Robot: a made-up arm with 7 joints.
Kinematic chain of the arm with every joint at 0, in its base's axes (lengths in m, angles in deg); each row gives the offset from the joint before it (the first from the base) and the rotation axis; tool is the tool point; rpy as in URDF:
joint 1: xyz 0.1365 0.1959 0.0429 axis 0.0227 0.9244 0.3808
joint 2: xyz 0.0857 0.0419 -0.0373 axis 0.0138 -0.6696 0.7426
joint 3: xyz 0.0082 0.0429 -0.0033 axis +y
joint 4: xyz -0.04 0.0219 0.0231 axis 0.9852 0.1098 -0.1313
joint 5: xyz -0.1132 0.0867 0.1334 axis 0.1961 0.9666 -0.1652
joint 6: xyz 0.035 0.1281 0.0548 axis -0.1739 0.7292 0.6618
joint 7: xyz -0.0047 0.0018 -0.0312 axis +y
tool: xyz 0.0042 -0.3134 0.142 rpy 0 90 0
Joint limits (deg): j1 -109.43..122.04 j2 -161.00..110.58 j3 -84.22..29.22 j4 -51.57..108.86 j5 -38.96..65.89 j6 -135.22..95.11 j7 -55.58..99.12
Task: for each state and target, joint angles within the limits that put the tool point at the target. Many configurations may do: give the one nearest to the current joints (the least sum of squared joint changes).
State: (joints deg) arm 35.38 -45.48 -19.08 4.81 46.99 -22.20 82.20
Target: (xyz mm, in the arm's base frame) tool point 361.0 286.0 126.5
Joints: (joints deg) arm 38.72 -61.22 2.41 -13.40 35.48 -33.63 59.47
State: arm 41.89 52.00 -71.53 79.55 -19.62 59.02 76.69
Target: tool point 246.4 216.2 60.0
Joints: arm 52.47 52.33 -74.70 80.69 -8.42 50.11 87.42
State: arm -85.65 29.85 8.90 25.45 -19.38 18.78 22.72
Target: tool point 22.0 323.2 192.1
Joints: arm -84.53 49.17 2.10 7.26 8.64 39.57 39.64
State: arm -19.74 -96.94 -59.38 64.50 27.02 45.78 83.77
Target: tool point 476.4 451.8 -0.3
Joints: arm -20.80 -97.89 -56.76 67.30 65.89 86.55 83.97
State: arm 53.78 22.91 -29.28 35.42 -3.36 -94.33 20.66
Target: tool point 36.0 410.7 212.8
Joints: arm 55.18 -12.06 4.76 51.94 -30.06 -107.91 23.97
